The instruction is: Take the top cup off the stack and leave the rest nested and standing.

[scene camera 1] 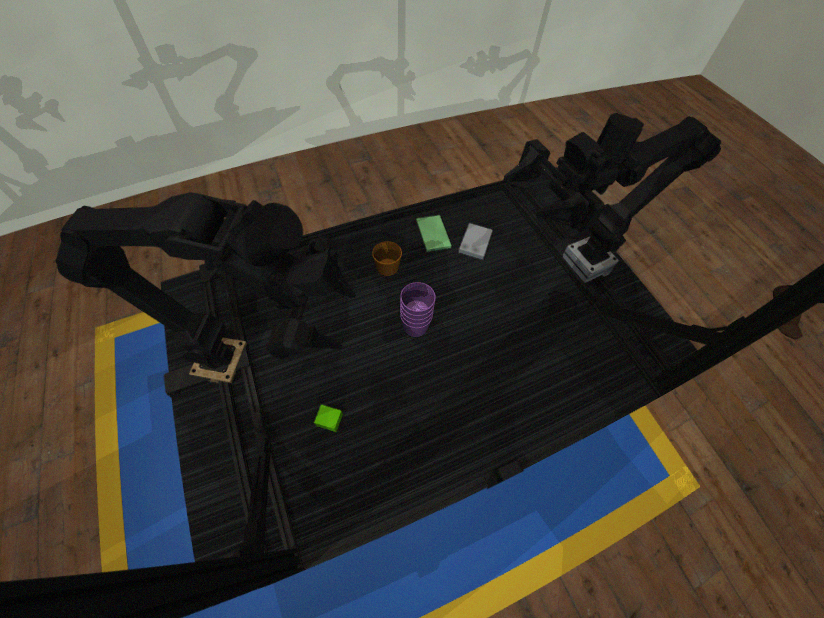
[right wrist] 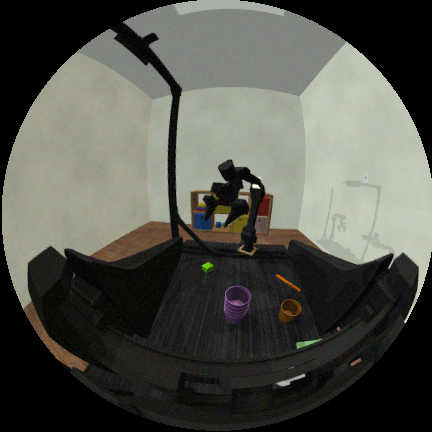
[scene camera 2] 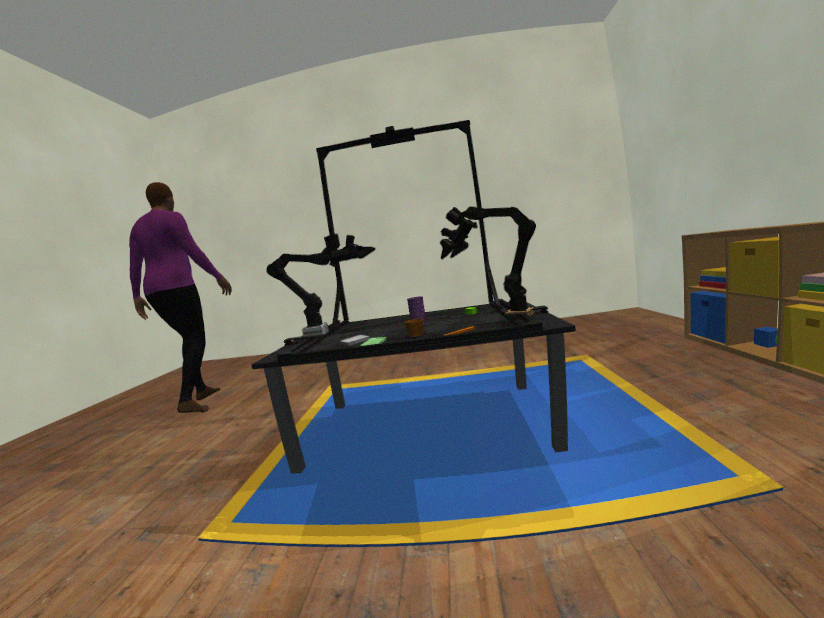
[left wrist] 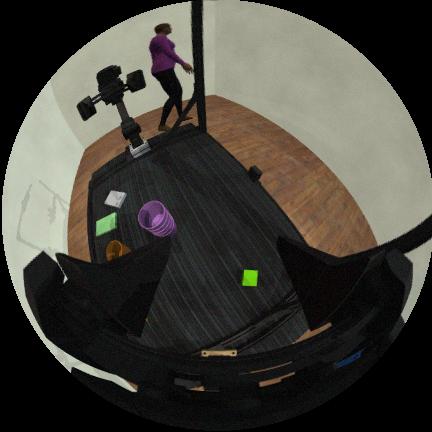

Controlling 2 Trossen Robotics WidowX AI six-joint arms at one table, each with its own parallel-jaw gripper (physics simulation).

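Frame: origin at the left arm's base, x left, y down, z back, level; metres.
Where they show: left gripper, fingertip midpoint: (scene camera 1: pixel 347 321) (right wrist: pixel 214 222) (scene camera 2: pixel 446 258) (left wrist: pixel 224 241); right gripper, fingertip midpoint: (scene camera 1: pixel 520 195) (right wrist: pixel 237 244) (scene camera 2: pixel 374 248) (left wrist: pixel 107 92); left arm's base, link origin: (scene camera 1: pixel 217 357) (right wrist: pixel 247 248) (scene camera 2: pixel 519 309); right arm's base, link origin: (scene camera 1: pixel 593 252) (scene camera 2: pixel 314 325) (left wrist: pixel 137 143).
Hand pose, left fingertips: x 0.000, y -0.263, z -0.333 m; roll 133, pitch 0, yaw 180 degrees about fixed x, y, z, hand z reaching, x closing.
Observation:
Things, the pixels of their top centre, and the offset from my left fingertips.
- top cup, top centre: (scene camera 1: pixel 416 297) (left wrist: pixel 151 214) (right wrist: pixel 237 293) (scene camera 2: pixel 415 297) dz -0.092, dx +0.165, dy +0.159 m
- orange cup, top centre: (scene camera 1: pixel 385 253) (left wrist: pixel 113 252) (right wrist: pixel 290 305) (scene camera 2: pixel 414 320) dz +0.006, dx +0.331, dy +0.231 m
- green flat block, top centre: (scene camera 1: pixel 433 231) (scene camera 2: pixel 373 341) (right wrist: pixel 313 348) (left wrist: pixel 104 223) dz -0.103, dx +0.472, dy +0.282 m
- bright green cube, top centre: (scene camera 1: pixel 327 416) (left wrist: pixel 249 277) (scene camera 2: pixel 470 308) (right wrist: pixel 207 264) dz +0.053, dx -0.087, dy +0.264 m
- orange stick, top centre: (scene camera 2: pixel 459 330) (right wrist: pixel 287 281) dz +0.186, dx +0.294, dy +0.282 m
A stack of several nested purple cups (scene camera 1: pixel 417 319) (scene camera 2: pixel 415 308) (left wrist: pixel 165 226) (right wrist: pixel 235 311) stands upright near the middle of the table. The top cup (scene camera 1: pixel 407 303) (left wrist: pixel 148 223) (right wrist: pixel 229 298) sits in it with its open mouth up; the lower cups show as closely spaced rims. My left gripper (scene camera 1: pixel 344 319) (scene camera 2: pixel 447 255) (left wrist: pixel 224 241) is open and empty, above the table and apart from the stack, to its left in scene camera 1. My right gripper (scene camera 2: pixel 373 250) is open and empty, raised above the table and well apart from the stack.
An orange cup (scene camera 1: pixel 386 259) (scene camera 2: pixel 413 327) (right wrist: pixel 289 311) stands near the stack. A green flat block (scene camera 1: pixel 433 233) and a white one (scene camera 1: pixel 475 240) lie beyond it. A bright green cube (scene camera 1: pixel 328 418) (left wrist: pixel 250 278) and an orange stick (scene camera 2: pixel 459 330) (right wrist: pixel 288 283) lie on the table.

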